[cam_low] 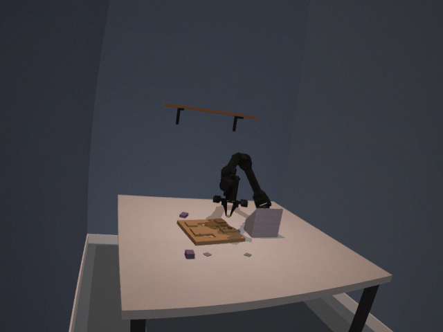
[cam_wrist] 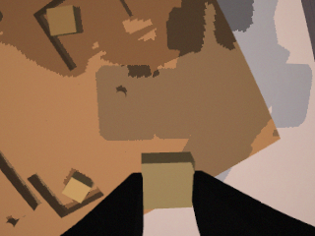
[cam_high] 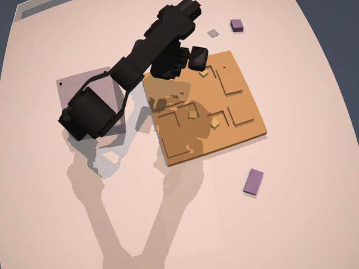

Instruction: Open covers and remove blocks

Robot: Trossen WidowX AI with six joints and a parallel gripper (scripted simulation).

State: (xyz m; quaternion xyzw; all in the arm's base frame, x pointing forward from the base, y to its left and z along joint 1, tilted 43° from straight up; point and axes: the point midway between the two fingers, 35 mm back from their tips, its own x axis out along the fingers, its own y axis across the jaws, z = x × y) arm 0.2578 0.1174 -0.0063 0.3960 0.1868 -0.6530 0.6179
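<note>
The orange puzzle board is 80 mm ahead of my gripper tip, 70 mm to the right of it and 100 mm below it. Also, from my gripper tip: flat purple block 200 mm ahead, 300 mm to the right, 120 mm below.
</note>
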